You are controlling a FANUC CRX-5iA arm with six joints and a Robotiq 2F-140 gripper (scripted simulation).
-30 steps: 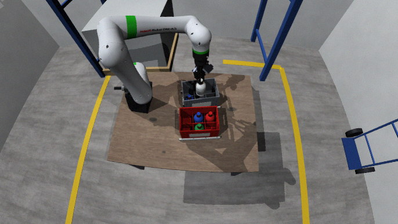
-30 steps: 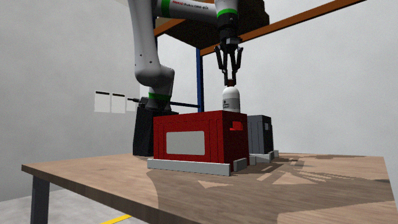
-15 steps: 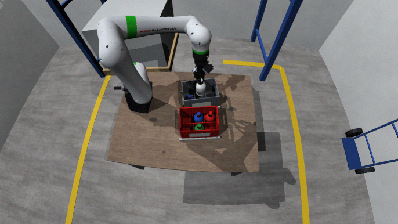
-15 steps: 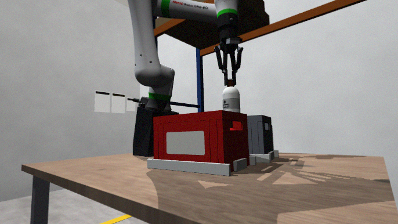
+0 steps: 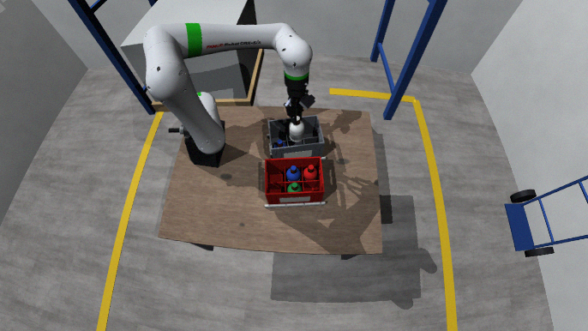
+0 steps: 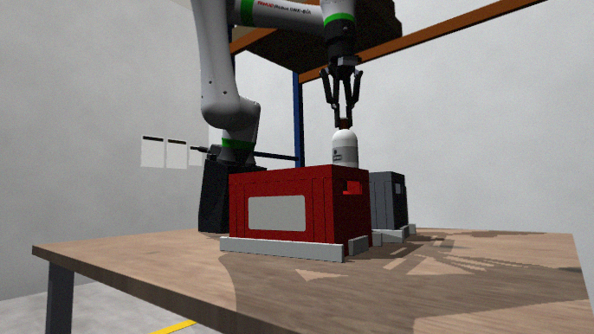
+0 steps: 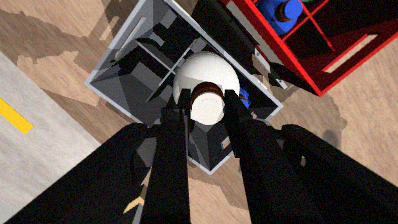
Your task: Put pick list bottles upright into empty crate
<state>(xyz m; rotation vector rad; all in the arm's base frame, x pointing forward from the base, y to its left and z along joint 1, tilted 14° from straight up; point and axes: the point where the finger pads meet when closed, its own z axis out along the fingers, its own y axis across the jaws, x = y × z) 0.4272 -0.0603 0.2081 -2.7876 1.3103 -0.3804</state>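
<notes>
Now: the white bottle 8 cm below my hand. Round my hand: grey crate 4 cm to the left, 27 cm below; red bottle 5 cm ahead, 17 cm to the right, 26 cm below; blue bottle 9 cm behind, 26 cm below.
</notes>
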